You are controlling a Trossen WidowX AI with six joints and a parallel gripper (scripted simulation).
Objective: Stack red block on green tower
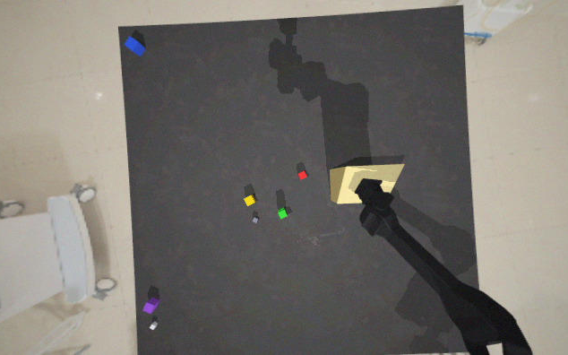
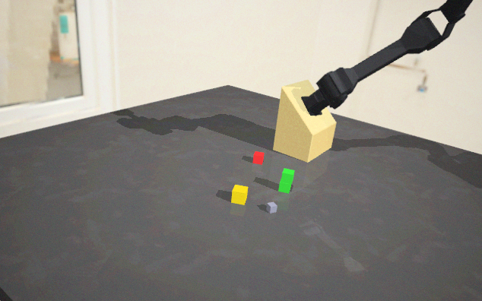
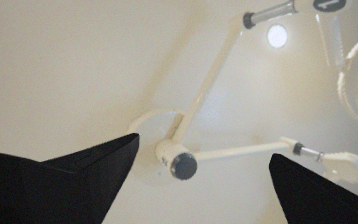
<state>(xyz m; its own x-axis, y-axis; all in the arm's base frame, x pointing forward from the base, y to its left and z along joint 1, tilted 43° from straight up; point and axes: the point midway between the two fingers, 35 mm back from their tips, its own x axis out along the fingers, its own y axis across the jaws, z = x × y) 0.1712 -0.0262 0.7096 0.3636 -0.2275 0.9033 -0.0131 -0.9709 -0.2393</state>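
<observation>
Right now the red block is 80 mm ahead of my gripper tip, 490 mm to the right of it and 720 mm below it. Also, from my gripper tip: yellow cube: 270 mm ahead, 380 mm to the right, 710 mm below; grey cube: 240 mm ahead, 310 mm to the right, 720 mm below; purple cube: 600 mm ahead, 40 mm to the left, 710 mm below.
</observation>
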